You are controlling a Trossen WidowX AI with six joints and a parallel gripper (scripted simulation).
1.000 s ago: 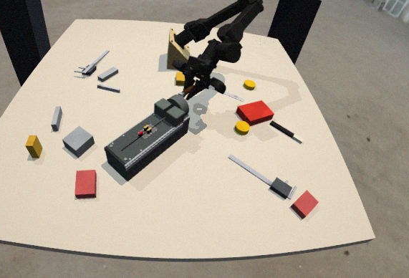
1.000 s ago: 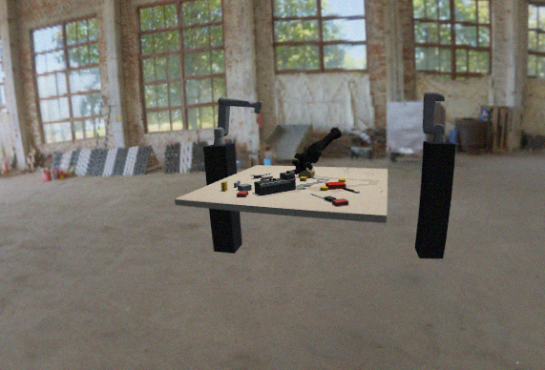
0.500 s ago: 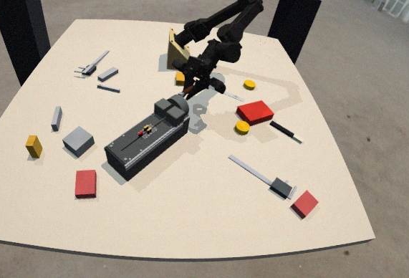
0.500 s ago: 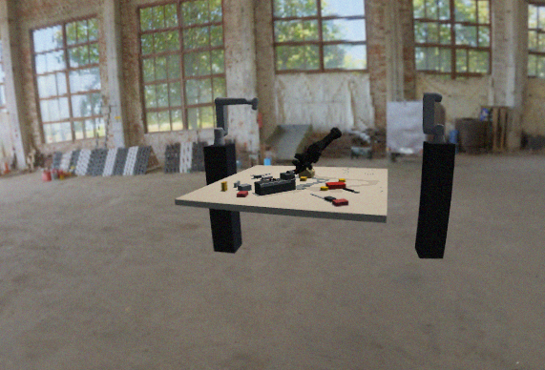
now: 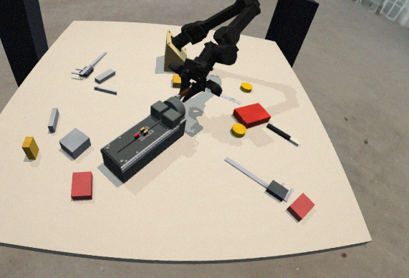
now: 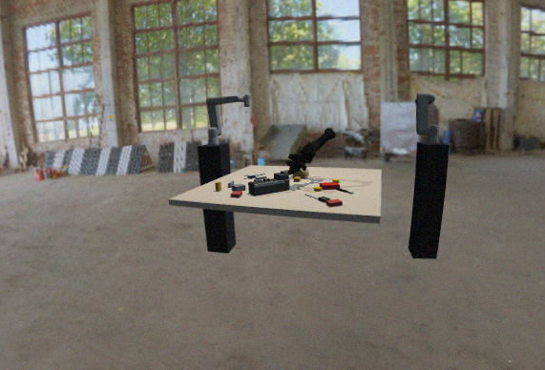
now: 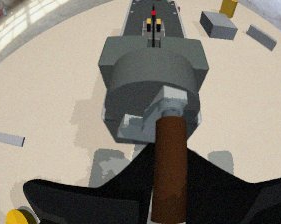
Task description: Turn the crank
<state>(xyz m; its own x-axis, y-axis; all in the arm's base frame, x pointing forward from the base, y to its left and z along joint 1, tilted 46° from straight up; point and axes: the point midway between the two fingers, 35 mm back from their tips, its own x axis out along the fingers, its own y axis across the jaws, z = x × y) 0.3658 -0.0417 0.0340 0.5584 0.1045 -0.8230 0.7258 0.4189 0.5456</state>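
Now: gripper tip 1 cm below the crank. The rest, counted from my gripper tip: brown handle: 3 cm above, 1 cm to the left, 1 cm behind; then grey bar: 20 cm to the left, 14 cm behind, 9 cm below; then red pointer: 14 cm to the right, 14 cm ahead, 1 cm below.
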